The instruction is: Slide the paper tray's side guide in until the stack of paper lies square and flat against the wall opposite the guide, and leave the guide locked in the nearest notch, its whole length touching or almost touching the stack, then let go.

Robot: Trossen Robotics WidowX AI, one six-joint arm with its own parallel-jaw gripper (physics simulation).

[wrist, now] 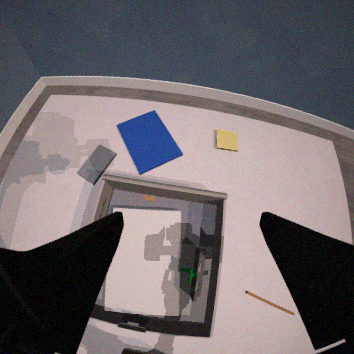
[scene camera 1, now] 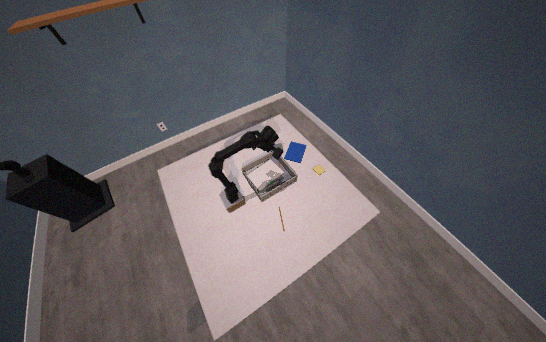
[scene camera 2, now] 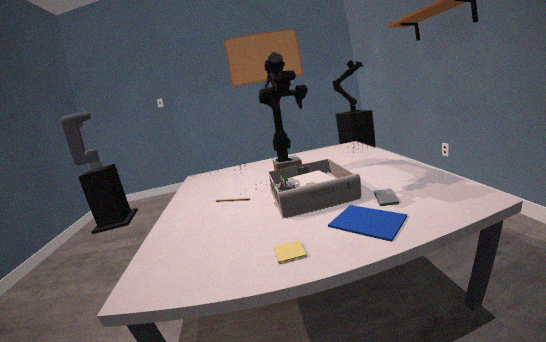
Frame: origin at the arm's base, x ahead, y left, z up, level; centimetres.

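Seen in the pictures: gripper, fingertip midpoint: point(wrist: 192, 219) point(scene camera 1: 276, 149) point(scene camera 2: 290, 109); arm's base, origin of the base link: point(scene camera 1: 232, 198) point(scene camera 2: 283, 159).
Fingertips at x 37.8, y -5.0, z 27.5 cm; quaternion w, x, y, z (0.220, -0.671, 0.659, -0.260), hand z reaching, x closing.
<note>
Offsets run from my fingertips to a thing's middle.
The grey paper tray @(dx -4.3, dy +5.0, dz -31.0 cm) point(scene camera 1: 280, 192) point(scene camera 2: 320, 198) point(wrist: 165, 185) stands on the table. The white paper stack @(dx -6.1, dy +7.4, dz -32.8 cm) point(scene camera 1: 259, 173) point(scene camera 2: 316, 177) point(wrist: 135, 260) lies flat in it, toward the left wall in the wrist view; a finger partly hides that side. The dark side guide @(dx -8.7, dy -4.1, dz -31.4 cm) point(wrist: 198, 280) with its green part stands right of the stack, with a narrow strip between them; the guide also shows in scene camera 1 point(scene camera 1: 272, 184) and, small, in scene camera 2 point(scene camera 2: 285, 184). Whether it sits in a notch cannot be told. My gripper point(scene camera 1: 278, 152) point(scene camera 2: 281, 101) point(wrist: 192, 219) is open and empty, above the tray.
A blue folder or book @(dx +30.4, dy +9.2, dz -35.4 cm) point(scene camera 1: 295, 152) point(scene camera 2: 369, 222) point(wrist: 149, 142), a yellow pad @(dx +31.2, dy -17.6, dz -35.2 cm) point(scene camera 1: 319, 170) point(scene camera 2: 290, 251) point(wrist: 226, 140), a grey flat block @(dx +20.8, dy +24.6, dz -35.3 cm) point(scene camera 2: 386, 196) point(wrist: 97, 164) and a brown stick @(dx -20.0, dy -27.0, dz -35.4 cm) point(scene camera 1: 281, 219) point(scene camera 2: 233, 200) point(wrist: 270, 302) lie around the tray. Shadows fall across the stack and guide.
</note>
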